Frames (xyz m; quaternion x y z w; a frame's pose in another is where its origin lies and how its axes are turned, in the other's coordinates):
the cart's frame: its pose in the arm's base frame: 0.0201 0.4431 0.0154 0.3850 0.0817 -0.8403 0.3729
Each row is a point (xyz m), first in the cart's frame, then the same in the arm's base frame.
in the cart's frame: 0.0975 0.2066 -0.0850
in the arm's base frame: 0.1709 0.2778 -0.0813
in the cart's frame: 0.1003 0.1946 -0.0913
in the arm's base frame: 0.1651 0.2874 -0.0895
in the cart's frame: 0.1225 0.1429 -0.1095
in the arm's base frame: 0.1307 0.3193 -0.1255
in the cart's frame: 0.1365 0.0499 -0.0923
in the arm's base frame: 0.0505 0.3700 -0.1375
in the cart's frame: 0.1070 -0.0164 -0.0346
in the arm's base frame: -0.0165 0.4091 -0.0867
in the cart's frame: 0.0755 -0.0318 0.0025
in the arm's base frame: -0.0354 0.4220 -0.0411
